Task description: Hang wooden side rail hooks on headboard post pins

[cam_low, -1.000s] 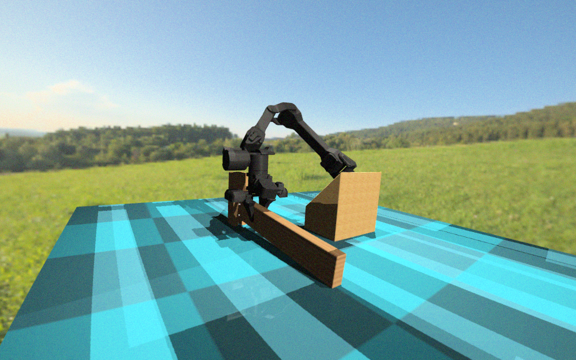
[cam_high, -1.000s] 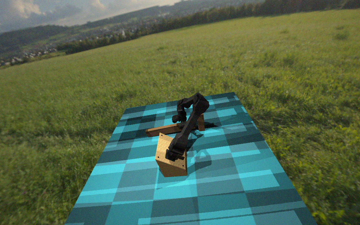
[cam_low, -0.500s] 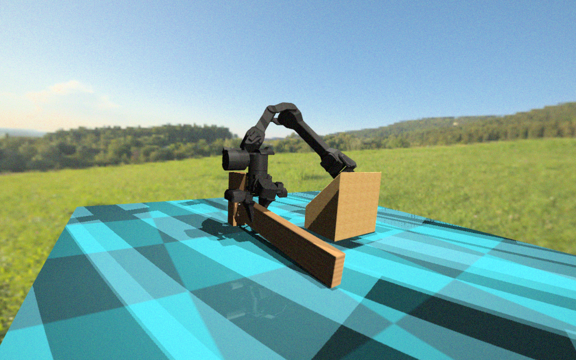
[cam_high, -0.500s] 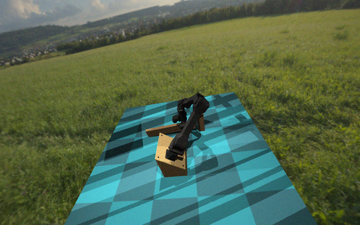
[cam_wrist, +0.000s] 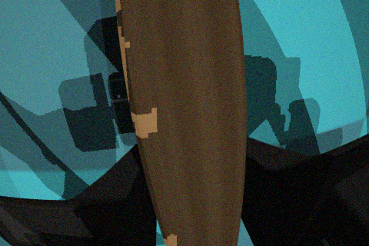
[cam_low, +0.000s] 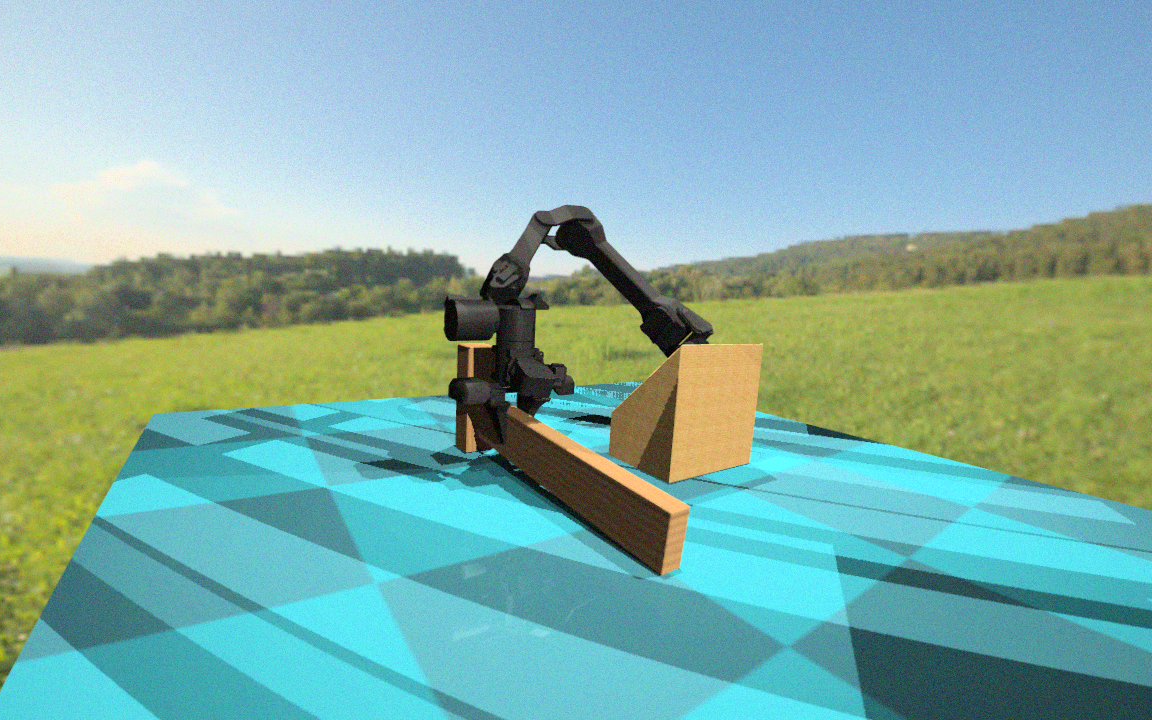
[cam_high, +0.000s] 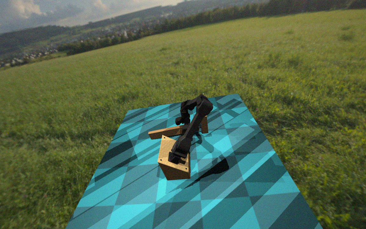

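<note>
Right now my gripper tip is 13 cm to the left of the headboard post, 4 cm below it and 1 cm short of it.
</note>
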